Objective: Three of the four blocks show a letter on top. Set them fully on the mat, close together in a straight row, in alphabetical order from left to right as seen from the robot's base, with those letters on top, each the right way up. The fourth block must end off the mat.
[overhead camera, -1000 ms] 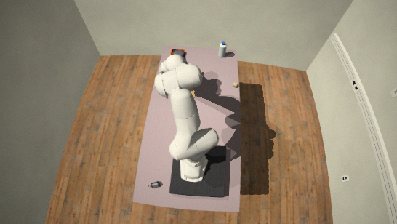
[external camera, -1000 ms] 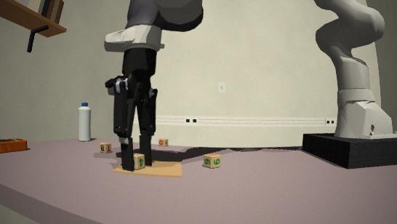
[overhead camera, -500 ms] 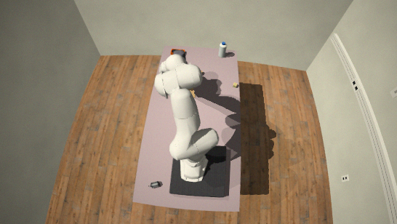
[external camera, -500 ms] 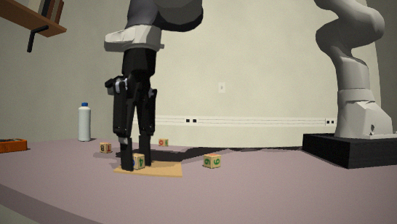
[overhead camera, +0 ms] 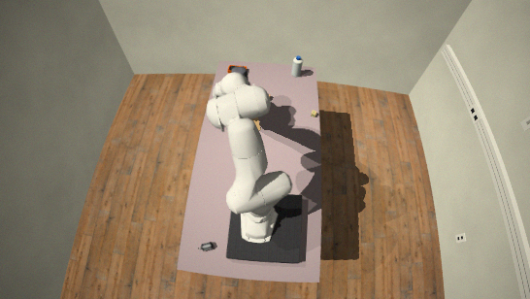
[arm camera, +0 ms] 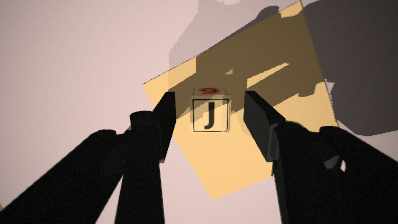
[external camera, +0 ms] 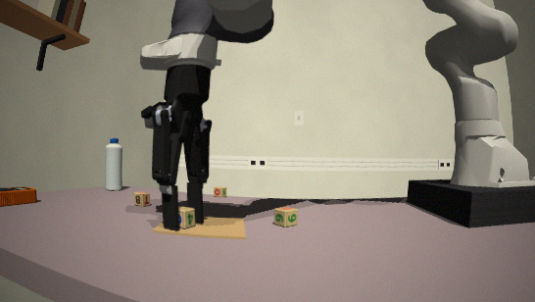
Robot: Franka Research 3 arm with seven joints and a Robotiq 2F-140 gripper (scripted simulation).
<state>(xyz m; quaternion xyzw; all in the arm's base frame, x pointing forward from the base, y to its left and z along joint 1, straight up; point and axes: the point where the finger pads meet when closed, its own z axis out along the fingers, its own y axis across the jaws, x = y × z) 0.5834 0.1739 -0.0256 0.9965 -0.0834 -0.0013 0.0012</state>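
Now: the tan mat 2 cm behind my hand, 3 cm to the right of it and 3 cm below it. Round my hand: small dark object: 79 cm behind, 8 cm to the left, 2 cm below; white bottle: 45 cm ahead, 31 cm to the right, 4 cm above; block: 19 cm ahead, 13 cm to the right, 2 cm below.
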